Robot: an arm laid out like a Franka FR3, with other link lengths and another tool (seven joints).
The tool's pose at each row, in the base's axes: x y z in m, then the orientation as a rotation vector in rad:
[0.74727, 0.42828, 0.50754, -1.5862, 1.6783, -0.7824]
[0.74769, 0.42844, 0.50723, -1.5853, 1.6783, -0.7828]
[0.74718, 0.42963, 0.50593, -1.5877, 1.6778, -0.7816]
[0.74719, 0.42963, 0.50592, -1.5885, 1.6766, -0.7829]
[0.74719, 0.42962, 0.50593, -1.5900, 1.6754, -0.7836]
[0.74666, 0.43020, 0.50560, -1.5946, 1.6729, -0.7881]
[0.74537, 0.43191, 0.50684, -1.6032, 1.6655, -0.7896]
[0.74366, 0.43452, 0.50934, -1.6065, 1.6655, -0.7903]
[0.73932, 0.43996, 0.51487, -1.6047, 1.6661, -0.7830]
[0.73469, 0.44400, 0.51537, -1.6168, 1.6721, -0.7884]
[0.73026, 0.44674, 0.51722, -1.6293, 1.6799, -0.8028]
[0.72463, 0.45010, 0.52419, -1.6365, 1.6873, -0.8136]
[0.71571, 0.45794, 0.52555, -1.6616, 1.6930, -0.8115]
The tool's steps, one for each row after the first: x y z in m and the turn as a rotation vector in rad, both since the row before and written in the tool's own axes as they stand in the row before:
[-0.00014, 0.00002, 0.00053, 0.0007, 0.0002, 0.0004]
[-0.00108, 0.00144, 0.00038, -0.0015, -0.0008, -0.0013]
[0.00000, 0.00000, 0.00001, 0.0007, 0.0002, -0.0013]
[0.00001, -0.00001, -0.00001, 0.0000, -0.0001, -0.0016]
[-0.00055, 0.00062, -0.00022, 0.0003, 0.0018, -0.0053]
[-0.00178, -0.00015, -0.00172, -0.0003, -0.0027, -0.0084]
[-0.00276, -0.00089, -0.00276, -0.0017, 0.0008, -0.0024]
[-0.00575, -0.00166, -0.00657, -0.0018, -0.0045, 0.0038]
[-0.00405, 0.00253, -0.00390, -0.0086, 0.0083, -0.0078]
[-0.00282, 0.00127, -0.00458, -0.0069, 0.0151, -0.0105]
[-0.00357, -0.00209, -0.00863, -0.0048, 0.0120, -0.0059]
[-0.00772, 0.00453, -0.00792, -0.0183, 0.0046, -0.0139]

